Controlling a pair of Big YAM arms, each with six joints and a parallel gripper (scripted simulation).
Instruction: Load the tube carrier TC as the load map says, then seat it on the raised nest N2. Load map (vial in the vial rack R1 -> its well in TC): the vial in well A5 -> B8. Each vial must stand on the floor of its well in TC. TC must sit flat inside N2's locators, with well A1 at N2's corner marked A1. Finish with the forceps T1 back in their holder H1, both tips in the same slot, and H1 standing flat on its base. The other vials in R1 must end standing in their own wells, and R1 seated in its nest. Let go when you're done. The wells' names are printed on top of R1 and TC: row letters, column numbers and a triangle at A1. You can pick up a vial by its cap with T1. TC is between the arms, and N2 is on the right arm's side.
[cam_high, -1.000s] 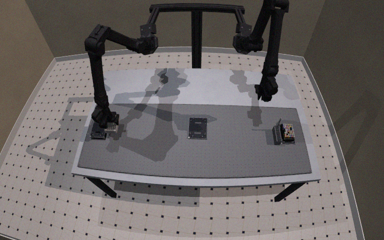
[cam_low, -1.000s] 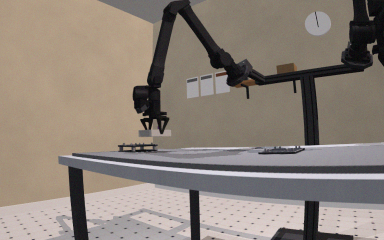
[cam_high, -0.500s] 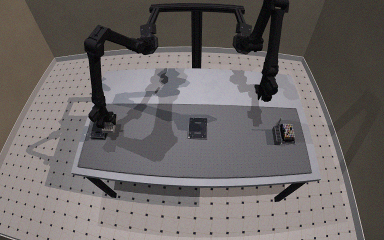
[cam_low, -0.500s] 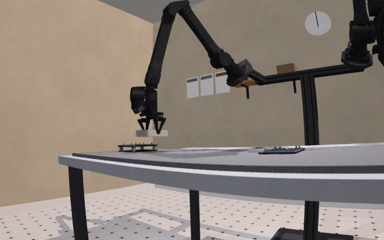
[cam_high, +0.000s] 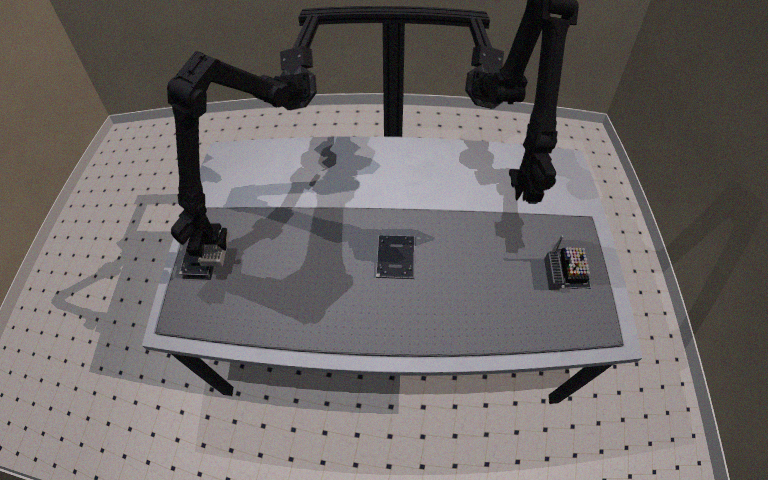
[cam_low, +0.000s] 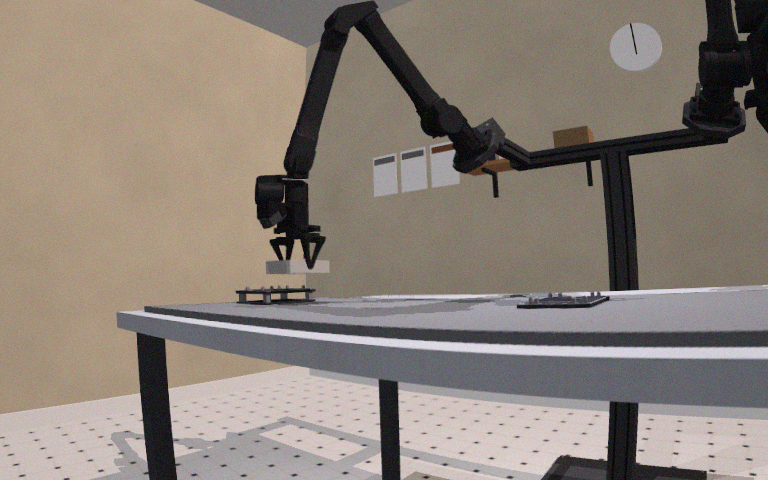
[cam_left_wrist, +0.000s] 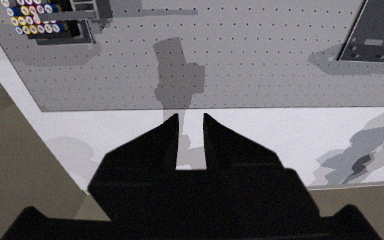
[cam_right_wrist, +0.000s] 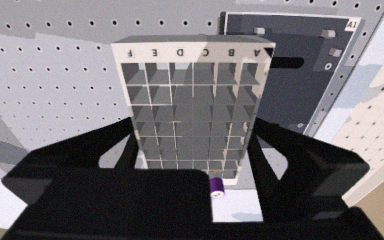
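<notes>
My right gripper is now 9 cm to the left of the raised nest n2, 6 cm above it and 1 cm past it. The rest, counted from my right hand: holder h1 (115 cm to the left, 8 cm below, 7 cm ahead); then tube carrier TC (right at my right hand).
</notes>
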